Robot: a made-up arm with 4 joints.
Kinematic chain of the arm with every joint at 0, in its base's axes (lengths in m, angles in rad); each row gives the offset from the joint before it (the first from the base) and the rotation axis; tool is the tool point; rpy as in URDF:
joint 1: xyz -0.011 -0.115 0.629 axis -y
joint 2: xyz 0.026 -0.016 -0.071 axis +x
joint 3: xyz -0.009 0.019 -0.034 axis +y
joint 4: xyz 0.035 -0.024 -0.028 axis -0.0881 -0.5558 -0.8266
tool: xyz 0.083 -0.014 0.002 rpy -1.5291 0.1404 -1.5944
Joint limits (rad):
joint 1: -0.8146..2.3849
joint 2: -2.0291..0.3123
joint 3: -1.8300..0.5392
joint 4: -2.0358..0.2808
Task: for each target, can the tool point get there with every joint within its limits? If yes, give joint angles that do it. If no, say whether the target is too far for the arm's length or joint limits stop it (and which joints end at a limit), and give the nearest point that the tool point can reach.
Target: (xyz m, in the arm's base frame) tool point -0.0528 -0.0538 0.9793
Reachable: no: too far | nearest point 0.0042 -0.0915 0.8294 | short by 0.165 m
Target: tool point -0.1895 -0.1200 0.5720
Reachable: no: joint limits stop it (at a limit: joint 1, joint 3, joint 4) | nearest point -0.1549 -0.1179 0.5082 | short by 0.073 m
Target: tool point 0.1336 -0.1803 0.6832
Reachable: yes | joints 0.8035 -1.4676 -0.1474 -0.1359
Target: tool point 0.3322 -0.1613 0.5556
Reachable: no: too far | nearest point 0.2090 -0.1474 0.5820 | short by 0.127 m
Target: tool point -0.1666 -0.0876 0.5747
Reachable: no: joint limits stop it (at a limit: joint 1, joint 3, joint 4) | nearest point -0.1450 -0.0748 0.5176 | short by 0.062 m
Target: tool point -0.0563 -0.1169 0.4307
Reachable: yes | joints -0.3853 -0.4184 0.2146 -1.7599
